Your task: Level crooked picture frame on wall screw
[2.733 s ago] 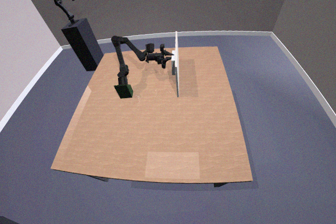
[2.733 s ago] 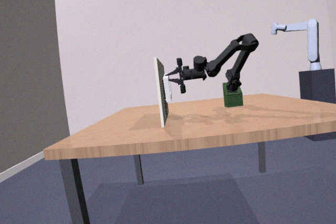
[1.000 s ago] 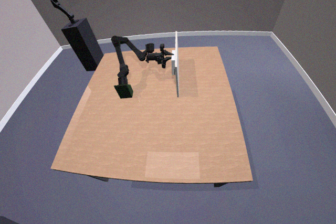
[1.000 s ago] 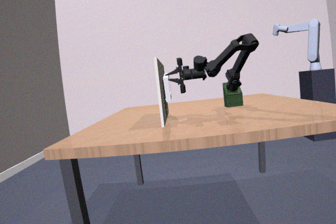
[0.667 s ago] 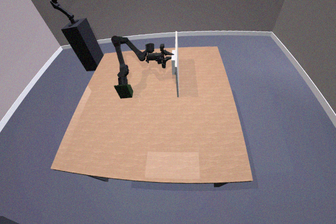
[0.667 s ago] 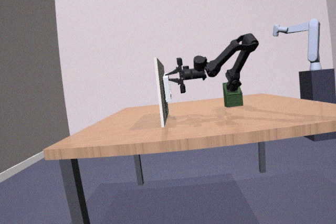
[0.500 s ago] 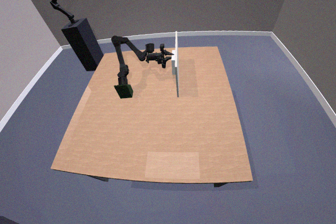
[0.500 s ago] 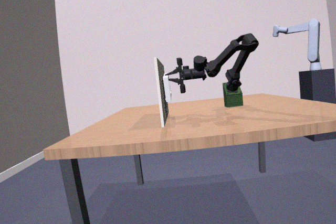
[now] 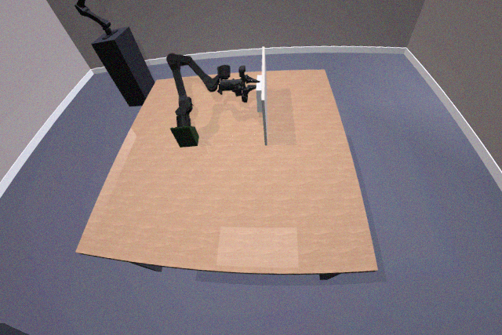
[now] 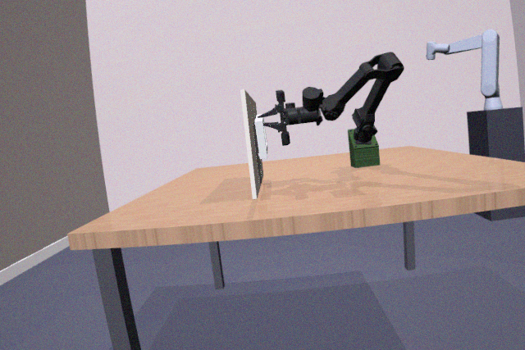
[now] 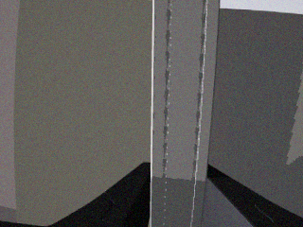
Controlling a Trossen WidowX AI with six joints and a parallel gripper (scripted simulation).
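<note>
Now: the picture frame 10 mm to the right of my gripper tip and 50 mm below it. Round my gripper tip: wall panel (10 mm ahead, 10 mm to the left, 70 mm below).
</note>
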